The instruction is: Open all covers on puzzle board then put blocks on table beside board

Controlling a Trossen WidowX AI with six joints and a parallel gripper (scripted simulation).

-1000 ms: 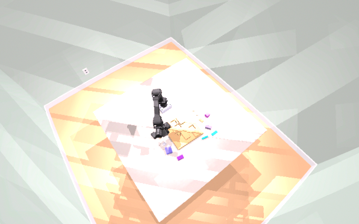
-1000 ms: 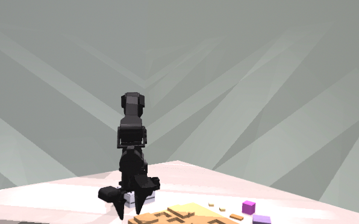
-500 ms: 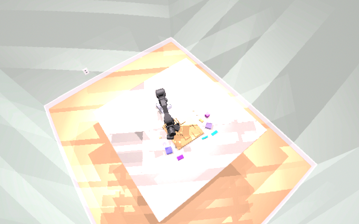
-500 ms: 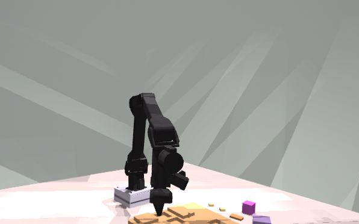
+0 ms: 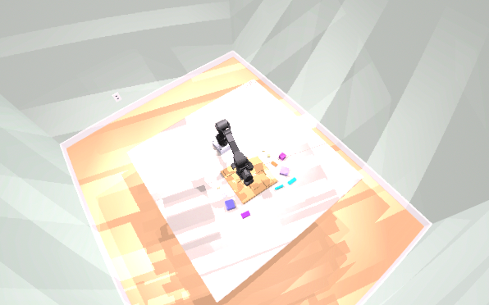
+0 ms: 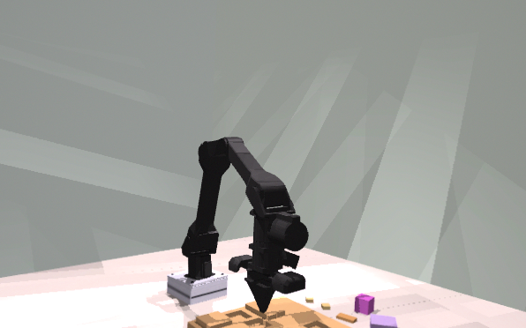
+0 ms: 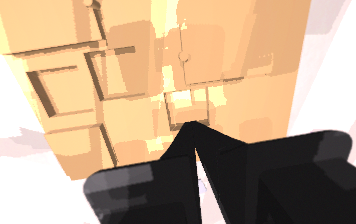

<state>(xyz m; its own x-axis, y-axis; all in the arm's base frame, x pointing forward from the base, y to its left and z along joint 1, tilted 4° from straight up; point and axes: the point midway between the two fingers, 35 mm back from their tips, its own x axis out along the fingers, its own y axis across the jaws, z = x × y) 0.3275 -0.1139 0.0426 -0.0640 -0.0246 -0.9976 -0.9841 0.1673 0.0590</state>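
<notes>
Right now my gripper tip is 6 cm above the puzzle board and 5 cm to the right of it. From my gripper tip the other things lie so: blue-violet block: 18 cm to the right, 7 cm below, 5 cm ahead; then magenta block: 18 cm ahead, 15 cm to the right, 7 cm below; then small orange piece: 27 cm to the left, 8 cm below, 6 cm ahead.
</notes>
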